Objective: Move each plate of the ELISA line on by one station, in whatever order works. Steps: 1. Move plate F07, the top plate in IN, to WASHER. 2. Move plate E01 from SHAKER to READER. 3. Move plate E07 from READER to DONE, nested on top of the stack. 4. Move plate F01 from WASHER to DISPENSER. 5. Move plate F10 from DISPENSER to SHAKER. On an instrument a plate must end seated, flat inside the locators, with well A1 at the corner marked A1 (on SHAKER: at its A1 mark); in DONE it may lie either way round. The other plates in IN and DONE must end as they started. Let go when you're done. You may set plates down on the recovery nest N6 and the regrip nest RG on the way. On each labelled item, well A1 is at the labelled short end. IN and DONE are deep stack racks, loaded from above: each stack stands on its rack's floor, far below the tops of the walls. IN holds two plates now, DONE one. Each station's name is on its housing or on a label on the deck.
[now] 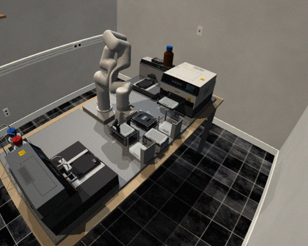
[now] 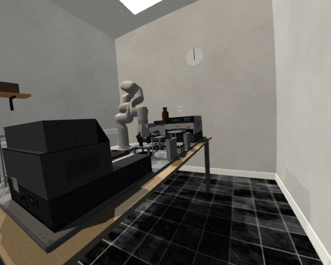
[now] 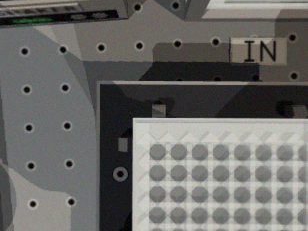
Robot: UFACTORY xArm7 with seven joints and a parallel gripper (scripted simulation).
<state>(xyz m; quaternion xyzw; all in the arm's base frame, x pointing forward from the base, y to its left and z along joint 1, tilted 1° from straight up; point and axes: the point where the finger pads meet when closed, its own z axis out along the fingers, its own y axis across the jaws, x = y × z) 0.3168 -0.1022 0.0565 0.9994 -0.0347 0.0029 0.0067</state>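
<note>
Right now the regrip nest RG is 2 cm below my hand. Round my hand: nest N6 (1 cm ahead, 21 cm to the left, 4 cm below); DONE label (11 cm ahead, 25 cm to the left, 8 cm below); RG label (1 cm behind, 8 cm to the right, 8 cm below).
</note>
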